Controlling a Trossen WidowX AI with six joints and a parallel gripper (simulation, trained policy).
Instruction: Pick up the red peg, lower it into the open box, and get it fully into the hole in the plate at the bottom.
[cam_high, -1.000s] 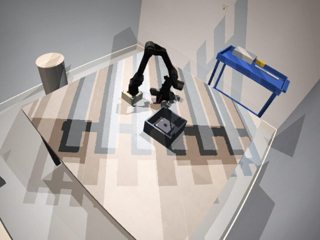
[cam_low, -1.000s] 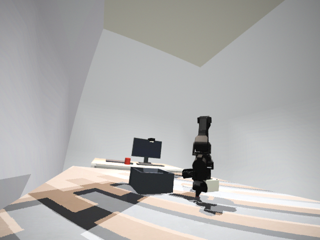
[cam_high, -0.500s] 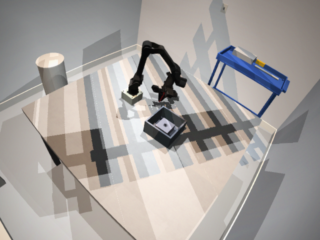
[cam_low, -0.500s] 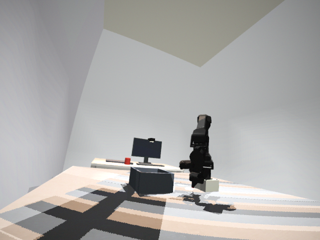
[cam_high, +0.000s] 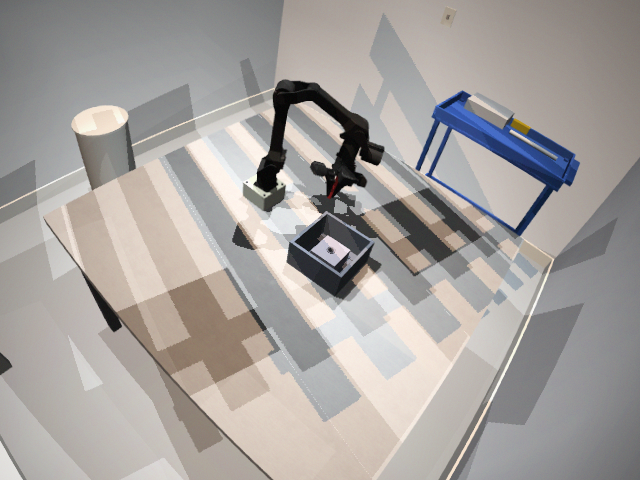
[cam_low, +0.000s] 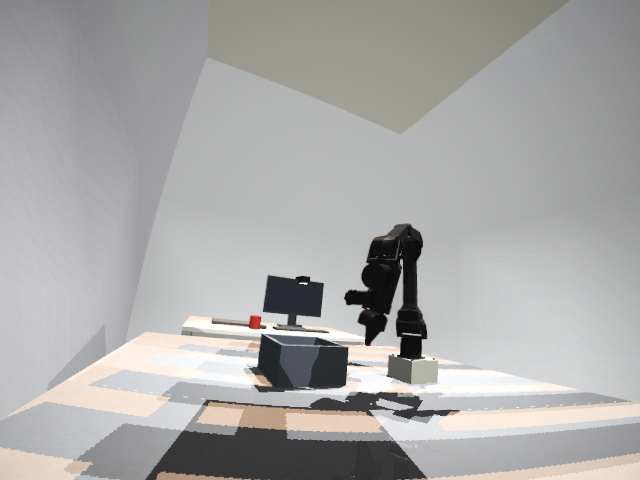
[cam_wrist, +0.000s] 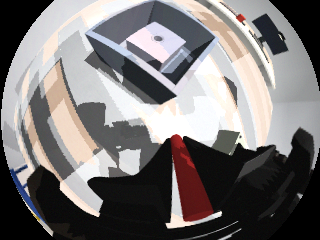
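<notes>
Right now the dark box is 14 cm to the right of my gripper tip, 12 cm ahead of it and 9 cm below it. The rest, counted from my gripper tip: red peg: 3 cm above, 1 cm to the left.
</notes>
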